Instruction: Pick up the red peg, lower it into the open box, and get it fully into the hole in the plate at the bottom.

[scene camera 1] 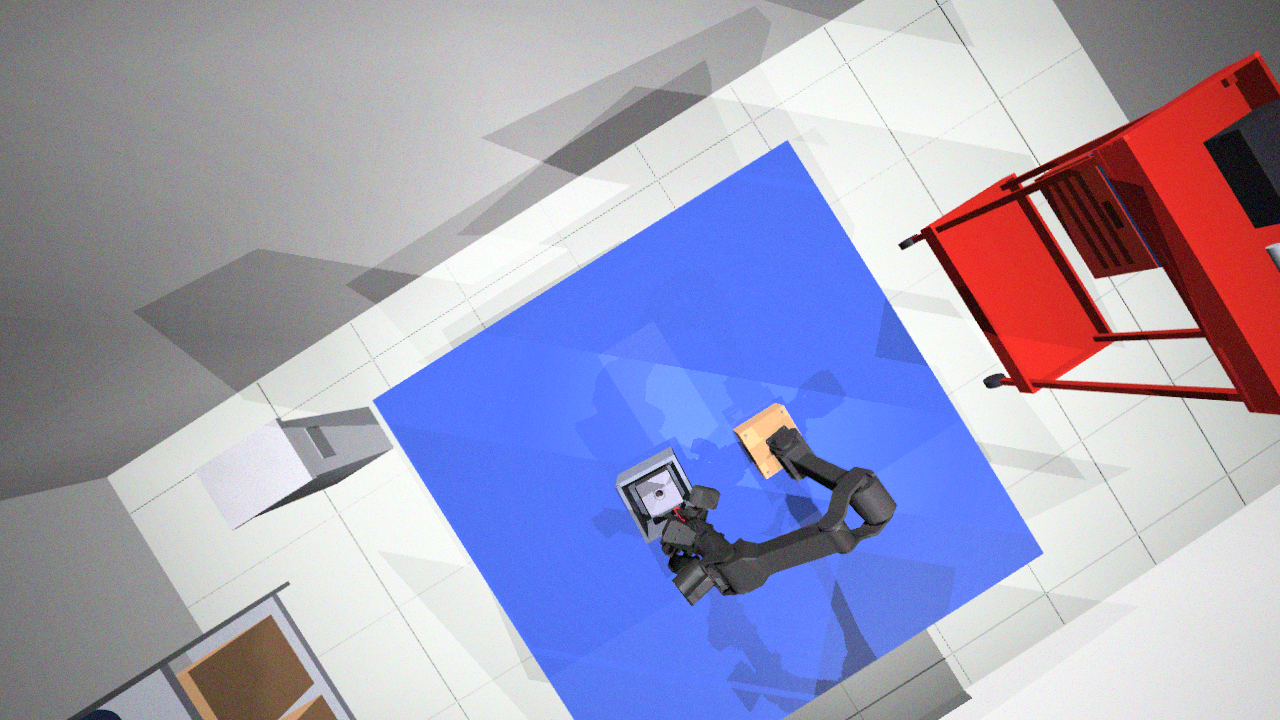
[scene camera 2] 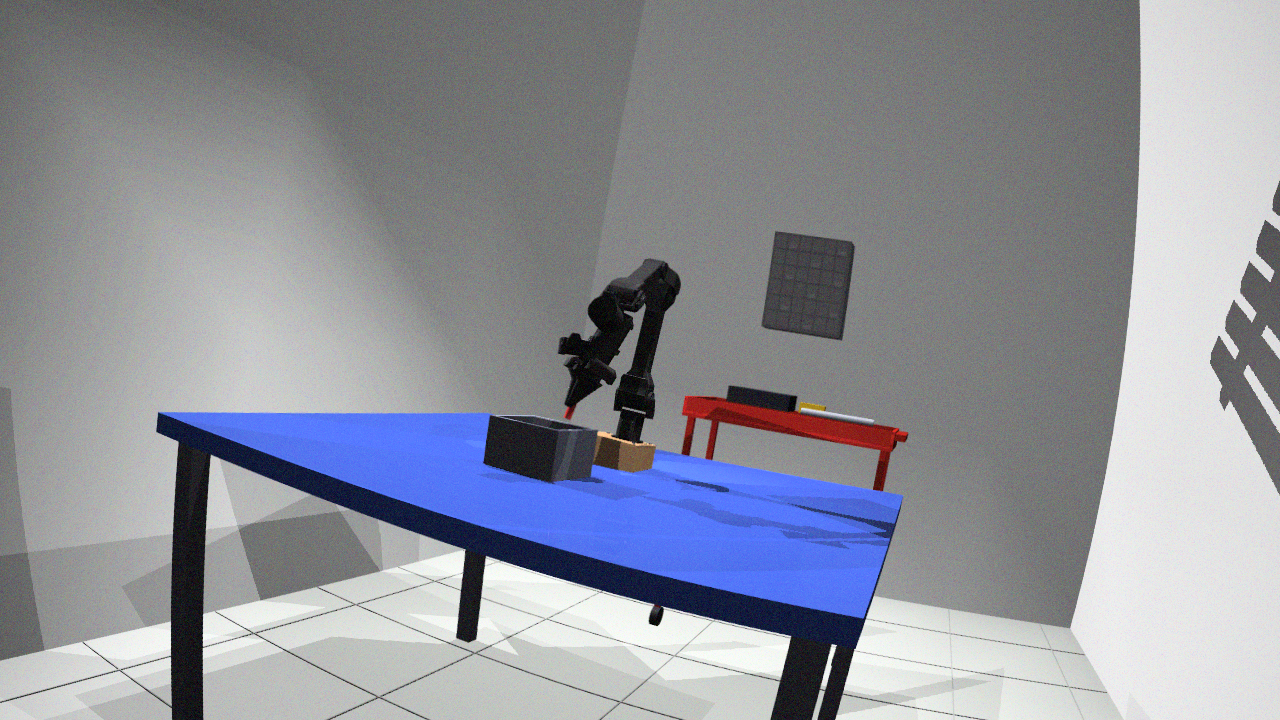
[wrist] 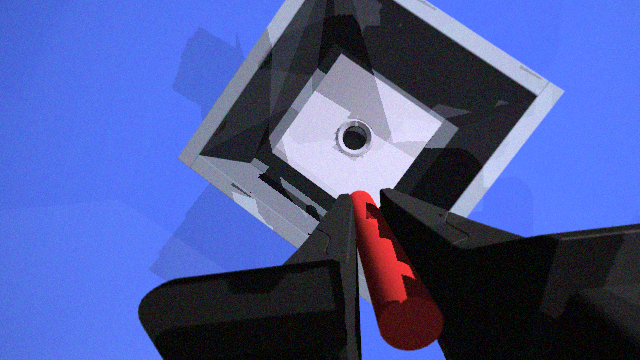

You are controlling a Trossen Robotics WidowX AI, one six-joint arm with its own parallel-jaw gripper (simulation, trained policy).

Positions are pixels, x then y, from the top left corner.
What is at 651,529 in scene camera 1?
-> A grey box.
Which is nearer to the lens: the red peg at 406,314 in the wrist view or the pale plate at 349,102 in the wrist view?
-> The red peg.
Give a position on a pale plate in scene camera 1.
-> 661,480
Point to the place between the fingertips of my gripper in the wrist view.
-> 364,201
